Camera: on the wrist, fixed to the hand. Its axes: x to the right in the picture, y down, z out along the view.
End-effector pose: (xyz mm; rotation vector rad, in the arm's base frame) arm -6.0 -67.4 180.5 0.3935 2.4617 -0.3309
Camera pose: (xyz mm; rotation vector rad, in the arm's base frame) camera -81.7 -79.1 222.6 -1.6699 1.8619 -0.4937
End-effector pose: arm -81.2 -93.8 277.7 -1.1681 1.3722 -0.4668
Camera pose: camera -122.4 -162.0 313.5 -2.3600 -0.0710 -1.0370
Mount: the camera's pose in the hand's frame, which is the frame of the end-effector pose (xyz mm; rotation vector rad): 29.9 -43.6 -69.6 -0.3415 -0.3660 -1.5954
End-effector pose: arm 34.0 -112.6 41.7 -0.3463 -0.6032 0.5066
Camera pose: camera 113.1 -143.4 20.9 -0.0075 -1.1087 -1.1002
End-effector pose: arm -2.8 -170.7 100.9 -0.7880 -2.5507 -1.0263
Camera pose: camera -48.7 -234.4 139.4 -0.9446 1.9605 1.1102
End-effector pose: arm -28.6 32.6 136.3 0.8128 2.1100 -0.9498
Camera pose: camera -100.9 72.6 164.9 -1.3656 2.1987 -1.1839
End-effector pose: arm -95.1 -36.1 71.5 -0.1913 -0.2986 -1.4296
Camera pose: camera -128.7 -91.5 12.9 0.5661 0.5484 3.0407
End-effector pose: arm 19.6 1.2 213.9 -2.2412 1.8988 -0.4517
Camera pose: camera 41.1 -16.0 296.8 3.0008 0.2904 -0.1725
